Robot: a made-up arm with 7 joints. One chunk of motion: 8 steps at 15 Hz.
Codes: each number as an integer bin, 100 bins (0 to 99) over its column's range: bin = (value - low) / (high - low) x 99, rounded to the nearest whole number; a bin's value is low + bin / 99 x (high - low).
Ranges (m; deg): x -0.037..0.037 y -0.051..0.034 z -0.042..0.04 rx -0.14..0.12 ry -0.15..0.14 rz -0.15..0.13
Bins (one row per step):
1: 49 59 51 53 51 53
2: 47 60 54 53 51 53
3: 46 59 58 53 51 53
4: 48 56 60 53 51 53
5: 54 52 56 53 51 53
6: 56 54 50 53 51 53
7: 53 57 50 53 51 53
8: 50 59 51 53 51 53
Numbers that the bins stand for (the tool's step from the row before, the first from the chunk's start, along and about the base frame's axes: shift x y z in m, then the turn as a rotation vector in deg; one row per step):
1: -0.00037 -0.00034 0.00024 -0.001 -0.001 0.000
2: -0.00187 0.00052 0.00273 -0.001 -0.001 0.000
3: -0.00262 -0.00034 0.00604 -0.001 -0.001 0.000
4: -0.00112 -0.00292 0.00770 -0.001 -0.001 0.000
5: 0.00336 -0.00635 0.00438 -0.001 -0.001 0.000
6: 0.00486 -0.00464 -0.00059 -0.001 -0.001 0.000
7: 0.00262 -0.00206 -0.00059 -0.001 -0.001 0.000
8: 0.00037 -0.00034 0.00024 -0.001 -0.001 0.000

